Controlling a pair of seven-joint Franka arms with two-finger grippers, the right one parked.
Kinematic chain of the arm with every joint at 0, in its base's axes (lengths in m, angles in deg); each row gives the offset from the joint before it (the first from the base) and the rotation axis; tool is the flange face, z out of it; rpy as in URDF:
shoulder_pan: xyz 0 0 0.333 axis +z
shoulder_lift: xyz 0 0 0 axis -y
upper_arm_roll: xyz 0 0 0.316 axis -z
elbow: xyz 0.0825 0 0 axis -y
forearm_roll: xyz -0.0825 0 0.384 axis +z
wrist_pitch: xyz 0 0 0 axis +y
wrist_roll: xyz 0.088 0 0 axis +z
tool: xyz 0 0 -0.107 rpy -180 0 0
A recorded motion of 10 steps. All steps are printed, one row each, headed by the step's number.
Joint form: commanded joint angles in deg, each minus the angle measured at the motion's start. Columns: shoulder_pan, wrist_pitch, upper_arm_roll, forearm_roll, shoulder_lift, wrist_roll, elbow.
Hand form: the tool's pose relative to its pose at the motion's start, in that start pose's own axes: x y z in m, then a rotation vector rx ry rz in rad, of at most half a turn. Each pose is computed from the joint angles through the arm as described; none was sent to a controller.
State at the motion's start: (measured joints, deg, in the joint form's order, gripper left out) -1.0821 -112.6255 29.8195 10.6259 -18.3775 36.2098 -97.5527
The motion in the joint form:
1: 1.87 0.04 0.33 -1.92 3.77 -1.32 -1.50
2: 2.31 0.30 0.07 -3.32 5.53 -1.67 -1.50
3: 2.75 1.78 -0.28 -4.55 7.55 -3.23 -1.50
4: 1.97 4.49 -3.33 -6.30 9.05 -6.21 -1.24
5: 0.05 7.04 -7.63 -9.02 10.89 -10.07 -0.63
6: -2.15 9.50 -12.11 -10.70 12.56 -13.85 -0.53
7: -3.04 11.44 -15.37 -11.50 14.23 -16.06 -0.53
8: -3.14 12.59 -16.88 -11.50 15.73 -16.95 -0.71
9: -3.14 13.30 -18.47 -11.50 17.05 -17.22 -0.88
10: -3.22 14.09 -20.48 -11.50 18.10 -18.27 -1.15
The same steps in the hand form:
1: -0.0048 -0.0151 -0.0251 -0.0158 0.0248 -0.0136
2: -0.0064 -0.0209 -0.0413 -0.0318 0.0391 -0.0286
3: -0.0104 -0.0288 -0.0579 -0.0335 0.0421 -0.0224
4: -0.0085 -0.0493 -0.0673 -0.0265 0.0176 -0.0189
5: -0.0080 -0.0688 -0.0835 -0.0411 0.0001 -0.0056
6: -0.0091 -0.0888 -0.0950 -0.0437 -0.0181 0.0148
7: -0.0098 -0.1113 -0.1074 -0.0428 -0.0241 0.0102
8: -0.0128 -0.1260 -0.1184 -0.0367 -0.0194 0.0017
9: -0.0142 -0.1421 -0.1284 -0.0339 -0.0109 -0.0211
10: -0.0146 -0.1613 -0.1348 -0.0305 -0.0100 -0.0362

